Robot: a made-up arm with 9 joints.
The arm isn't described. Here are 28 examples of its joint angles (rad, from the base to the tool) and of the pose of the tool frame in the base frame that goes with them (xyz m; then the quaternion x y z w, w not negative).
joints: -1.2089 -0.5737 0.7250 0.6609 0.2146 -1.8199 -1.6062 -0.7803 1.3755
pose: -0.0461 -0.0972 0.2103 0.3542 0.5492 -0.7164 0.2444
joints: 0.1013 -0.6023 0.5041 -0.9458 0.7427 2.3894 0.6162 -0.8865 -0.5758
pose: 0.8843 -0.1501 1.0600 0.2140 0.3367 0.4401 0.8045
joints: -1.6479 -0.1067 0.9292 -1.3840 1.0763 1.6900 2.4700 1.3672 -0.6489
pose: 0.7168 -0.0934 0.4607 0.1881 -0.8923 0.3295 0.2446
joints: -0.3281 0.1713 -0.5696 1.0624 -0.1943 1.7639 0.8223 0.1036 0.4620
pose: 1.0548 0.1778 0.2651 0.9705 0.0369 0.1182 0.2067
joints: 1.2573 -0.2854 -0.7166 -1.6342 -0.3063 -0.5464 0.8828 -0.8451 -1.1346
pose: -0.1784 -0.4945 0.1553 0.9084 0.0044 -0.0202 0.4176
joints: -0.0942 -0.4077 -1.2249 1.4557 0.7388 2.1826 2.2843 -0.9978 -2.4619
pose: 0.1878 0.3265 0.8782 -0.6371 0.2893 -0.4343 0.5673
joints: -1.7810 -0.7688 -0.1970 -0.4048 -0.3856 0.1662 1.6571 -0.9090 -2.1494
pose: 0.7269 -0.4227 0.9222 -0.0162 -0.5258 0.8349 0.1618
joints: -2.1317 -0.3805 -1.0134 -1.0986 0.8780 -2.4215 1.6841 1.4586 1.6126
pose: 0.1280 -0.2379 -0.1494 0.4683 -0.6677 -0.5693 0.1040
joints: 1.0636 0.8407 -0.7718 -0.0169 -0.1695 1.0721 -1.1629 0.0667 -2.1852
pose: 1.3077 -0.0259 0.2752 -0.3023 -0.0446 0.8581 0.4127
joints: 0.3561 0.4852 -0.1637 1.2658 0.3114 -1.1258 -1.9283 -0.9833 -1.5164
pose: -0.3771 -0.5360 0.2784 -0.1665 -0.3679 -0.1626 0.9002
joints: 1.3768 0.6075 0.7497 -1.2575 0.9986 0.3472 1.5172 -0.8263 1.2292
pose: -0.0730 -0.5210 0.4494 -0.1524 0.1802 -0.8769 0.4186
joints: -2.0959 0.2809 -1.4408 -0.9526 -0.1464 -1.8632 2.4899 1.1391 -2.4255
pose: -0.0082 -0.5038 0.2901 0.2626 0.4463 0.5676 0.6401
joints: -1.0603 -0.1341 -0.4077 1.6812 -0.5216 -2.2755 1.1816 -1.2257 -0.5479
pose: 0.3012 -0.1217 1.2343 -0.1563 -0.0562 0.9441 0.2849
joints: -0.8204 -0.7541 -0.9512 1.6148 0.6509 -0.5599 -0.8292 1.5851 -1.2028
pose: 0.4123 -0.1365 -0.2263 0.5601 0.0067 0.7922 0.2423
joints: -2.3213 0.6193 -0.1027 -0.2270 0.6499 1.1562 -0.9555 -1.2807 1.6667
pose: -0.4128 0.3937 1.0811 0.1501 -0.8381 0.4415 0.2832
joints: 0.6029 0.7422 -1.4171 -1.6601 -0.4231 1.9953 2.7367 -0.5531 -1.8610
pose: 0.6868 -0.5740 0.9337 0.1932 -0.6644 0.7027 0.1659
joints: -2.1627 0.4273 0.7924 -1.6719 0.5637 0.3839 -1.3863 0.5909 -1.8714
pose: -0.0837 0.4543 0.3046 0.7550 -0.1518 0.6295 0.1033
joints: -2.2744 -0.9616 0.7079 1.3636 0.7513 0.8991 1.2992 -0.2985 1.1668
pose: 0.6141 -0.0094 0.3915 -0.6009 -0.2788 0.7359 0.1397
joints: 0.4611 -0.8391 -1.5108 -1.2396 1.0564 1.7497 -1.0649 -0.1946 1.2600
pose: -0.5512 -0.6025 1.2836 0.2268 -0.8787 0.2117 0.3628
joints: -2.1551 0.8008 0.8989 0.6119 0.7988 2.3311 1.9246 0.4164 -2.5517
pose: 0.5193 -0.2890 1.3675 -0.5615 -0.0541 0.3595 0.7433
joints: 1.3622 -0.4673 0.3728 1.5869 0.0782 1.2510 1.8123 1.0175 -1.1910
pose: -0.3098 -0.1564 0.9765 -0.0348 0.6862 -0.6600 0.3038
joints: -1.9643 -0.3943 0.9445 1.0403 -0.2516 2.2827 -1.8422 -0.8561 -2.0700
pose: 0.3041 0.3241 1.2879 -0.5700 0.3740 -0.6079 0.4070
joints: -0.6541 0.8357 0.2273 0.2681 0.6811 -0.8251 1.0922 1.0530 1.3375
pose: 0.0016 -0.3918 0.8813 0.0070 -0.7395 -0.2291 0.6330
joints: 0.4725 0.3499 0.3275 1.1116 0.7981 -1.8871 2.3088 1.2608 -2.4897
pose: 0.3431 0.1794 0.0594 0.5097 -0.0521 0.6023 0.6121
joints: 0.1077 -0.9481 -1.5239 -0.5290 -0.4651 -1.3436 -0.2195 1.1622 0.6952
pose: 0.3855 -0.1175 0.0434 -0.6016 0.7436 0.2225 0.1889
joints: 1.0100 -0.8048 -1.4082 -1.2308 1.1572 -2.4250 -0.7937 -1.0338 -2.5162
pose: -0.6993 0.5891 1.2398 -0.6040 0.3207 -0.5314 0.4999
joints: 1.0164 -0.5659 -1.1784 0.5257 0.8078 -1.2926 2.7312 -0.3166 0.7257
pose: 0.4288 -0.1422 0.8730 -0.9080 -0.1128 -0.3579 0.1864
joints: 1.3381 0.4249 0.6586 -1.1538 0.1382 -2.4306 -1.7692 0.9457 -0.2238
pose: -0.2821 -0.7923 0.5224 0.6735 0.6946 -0.0191 0.2521
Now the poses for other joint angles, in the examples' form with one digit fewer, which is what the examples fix.
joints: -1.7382 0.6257 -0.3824 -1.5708 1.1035 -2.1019 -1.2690 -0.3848 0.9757
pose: 0.809 -0.761 0.246 0.457 0.046 -0.001 0.888
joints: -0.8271 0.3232 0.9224 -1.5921 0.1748 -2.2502 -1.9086 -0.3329 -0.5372
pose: 0.706 -0.728 0.541 -0.082 0.534 0.237 0.807
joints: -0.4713 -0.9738 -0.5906 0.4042 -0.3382 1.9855 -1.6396 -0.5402 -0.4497
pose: -0.331 -0.281 1.265 -0.491 -0.336 -0.114 0.796
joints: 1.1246 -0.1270 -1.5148 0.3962 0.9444 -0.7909 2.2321 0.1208 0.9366
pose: 0.361 -0.566 0.914 -0.667 0.305 -0.559 0.386
